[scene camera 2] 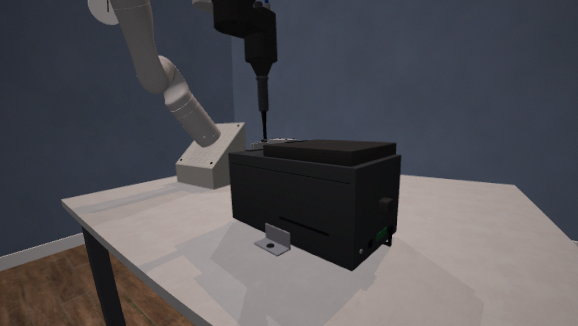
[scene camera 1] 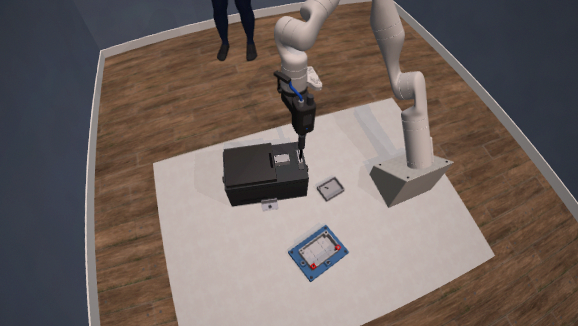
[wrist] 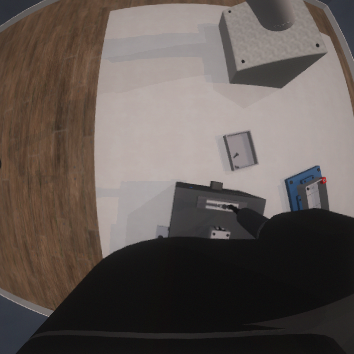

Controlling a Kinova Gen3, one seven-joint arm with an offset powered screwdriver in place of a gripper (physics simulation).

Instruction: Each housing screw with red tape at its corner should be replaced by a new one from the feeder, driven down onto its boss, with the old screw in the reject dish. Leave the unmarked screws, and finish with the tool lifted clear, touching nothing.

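Places are measured from the arm's base along level axes (x ahead, y right, z down), in centimetres.
Pixels of known places: hand at its tool point: [scene camera 2: 265, 140] [scene camera 1: 300, 158] [wrist: 230, 206]; arm's base at its link origin: [scene camera 2: 210, 138] [scene camera 1: 419, 164] [wrist: 276, 16].
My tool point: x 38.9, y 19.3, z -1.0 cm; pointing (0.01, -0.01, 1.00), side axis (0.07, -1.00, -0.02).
Ahead of a thing's pixels: the offset from my tool point to its top centre. "*": to the spot under its first point.
My screwdriver @(dx +0.0, dy +0.0, dz -6.4 cm) [scene camera 1: 301, 158] [scene camera 2: 265, 139] [wrist: 230, 207] points down, with its bit tip at the screw rail on top of the black feeder @(dx +12.0, dy +4.0, dz -0.5 cm) [scene camera 1: 250, 166] [scene camera 2: 300, 192] [wrist: 186, 215]. Whether a screw is on the bit is too small to tell. The grey housing @(dx +6.0, dy -28.8, dz +11.0 cm) [scene camera 1: 319, 250] [wrist: 323, 194] sits on a blue fixture plate @(dx +6.0, dy -28.7, dz +15.0 cm) [scene camera 1: 320, 268] [wrist: 295, 186]. Red tape marks @(* dx +0.2, dy -31.0, dz +11.0 cm) [scene camera 1: 338, 247] @(* dx +10.6, dy -33.2, dz +10.6 cm) [scene camera 1: 313, 266] are at two of its corners; one mark @(* dx +0.4, dy -31.1, dz +11.0 cm) [wrist: 324, 180] shows in the wrist view. The reject dish @(dx -9.4, dy -8.4, dz +14.5 cm) [scene camera 1: 322, 195] [wrist: 254, 148] holds a dark screw @(dx -8.3, dy -7.0, dz +15.7 cm) [scene camera 1: 326, 188] [wrist: 235, 155]; a second small dark shape lies near its rim in the wrist view.
The reject dish lies between the feeder and the robot's grey wedge base [scene camera 1: 407, 185] [scene camera 2: 195, 175] [wrist: 260, 70]. A small metal bracket [scene camera 1: 270, 205] [scene camera 2: 275, 245] [wrist: 162, 231] stands at the feeder's side. The feeder's raised lid @(* dx +17.4, dy +4.6, dz -0.1 cm) [scene camera 1: 248, 165] [scene camera 2: 330, 150] is beside the rail. A person's legs [scene camera 1: 235, 25] show beyond the table.
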